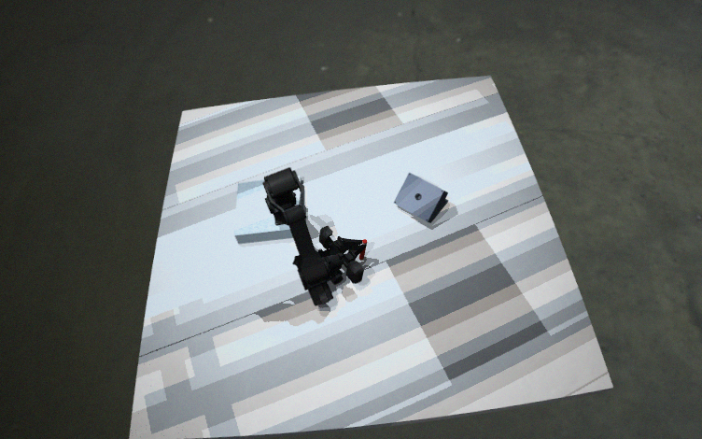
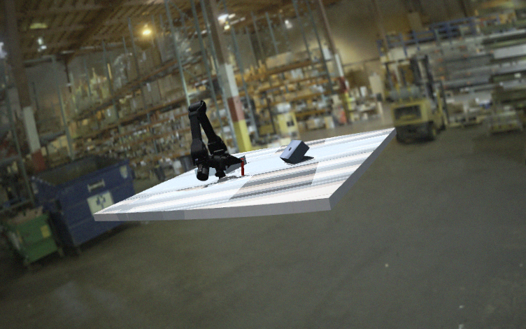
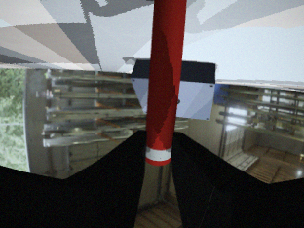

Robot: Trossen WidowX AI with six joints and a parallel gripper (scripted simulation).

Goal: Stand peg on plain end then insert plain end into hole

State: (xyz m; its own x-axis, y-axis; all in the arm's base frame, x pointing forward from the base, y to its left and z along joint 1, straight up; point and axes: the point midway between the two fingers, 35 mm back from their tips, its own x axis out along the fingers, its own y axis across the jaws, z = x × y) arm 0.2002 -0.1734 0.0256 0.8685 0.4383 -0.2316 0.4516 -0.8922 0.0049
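Now: gripper tip 10 mm above the red peg. Also, from my gripper tip: dark sloped panel: 200 mm ahead, 150 mm to the left, 30 mm below.
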